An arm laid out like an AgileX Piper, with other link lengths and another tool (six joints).
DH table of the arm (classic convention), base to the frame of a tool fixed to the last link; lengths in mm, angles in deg. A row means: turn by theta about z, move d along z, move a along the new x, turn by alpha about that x. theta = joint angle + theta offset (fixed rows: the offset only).
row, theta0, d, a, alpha
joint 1, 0.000, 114.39, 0.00, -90.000
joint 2, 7.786, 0.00, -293.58, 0.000
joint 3, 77.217, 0.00, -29.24, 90.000
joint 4, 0.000, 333.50, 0.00, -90.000
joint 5, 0.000, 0.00, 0.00, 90.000
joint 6, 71.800, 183.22, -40.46, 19.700
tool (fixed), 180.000, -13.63, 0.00, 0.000
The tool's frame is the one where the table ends.
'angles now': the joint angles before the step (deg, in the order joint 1, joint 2, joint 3, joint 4, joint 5, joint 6). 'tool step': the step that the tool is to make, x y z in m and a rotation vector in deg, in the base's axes. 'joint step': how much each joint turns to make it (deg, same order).
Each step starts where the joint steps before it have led.
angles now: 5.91 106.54 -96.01 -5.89 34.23 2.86
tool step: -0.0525 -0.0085 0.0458 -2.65 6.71 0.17
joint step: -0.01 -7.97 0.00 -0.08 14.82 -2.50
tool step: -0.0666 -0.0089 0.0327 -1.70 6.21 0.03
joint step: 0.00 -9.55 3.36 -0.05 12.47 -1.74
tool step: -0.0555 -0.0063 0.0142 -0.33 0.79 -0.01
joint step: 0.00 -9.85 7.38 -0.05 3.27 -0.43
